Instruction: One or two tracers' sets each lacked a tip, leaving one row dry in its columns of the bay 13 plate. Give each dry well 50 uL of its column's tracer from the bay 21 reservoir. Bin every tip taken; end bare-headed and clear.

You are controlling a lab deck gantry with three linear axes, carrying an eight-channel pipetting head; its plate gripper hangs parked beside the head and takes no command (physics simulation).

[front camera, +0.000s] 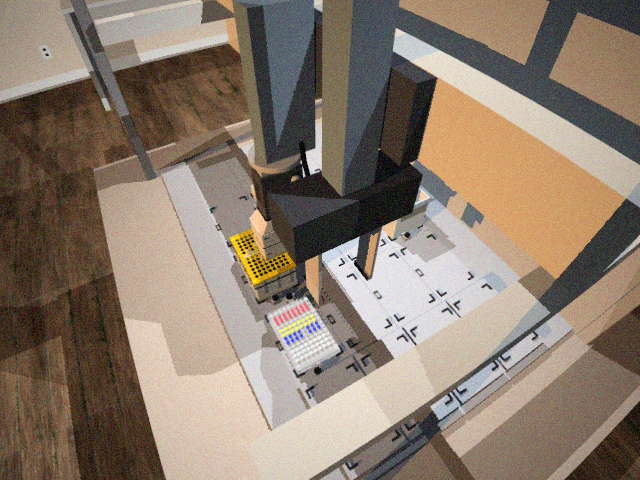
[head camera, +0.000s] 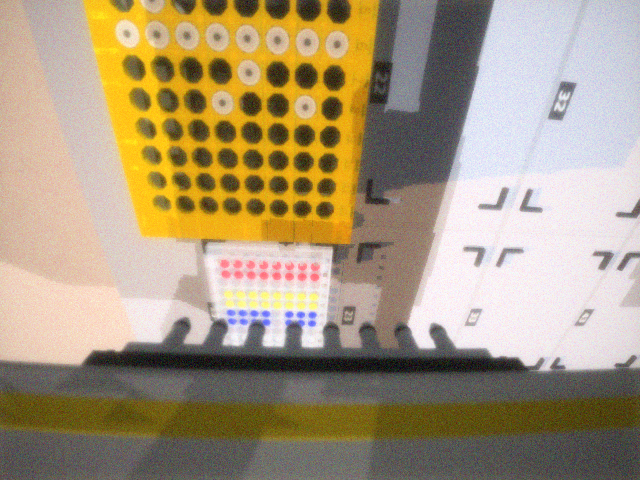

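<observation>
The bay 13 plate (front camera: 315, 348) (head camera: 268, 285) shows two full red columns, two full yellow columns and two blue columns; both blue columns have a pale well fifth from the left in the head view. The yellow tip rack (front camera: 240, 241) (head camera: 248, 227) holds one full line of pale tips, with a few single tips beside it. The pipetting head (front camera: 263, 193) (head camera: 310, 361) is over the tip rack in the front view; its eight dark nozzles look bare. My parked plate gripper (front camera: 341, 289) hangs with its two fingers apart and nothing between them. The bay 21 reservoir is not visible.
A black block (front camera: 330, 214) carries the gripper fingers beside the head. Part of a pale-rimmed box (front camera: 424, 196) shows behind it. The tip rack stands taller than the plate, directly next to it. A grey post (front camera: 116, 98) rises at the deck's left back.
</observation>
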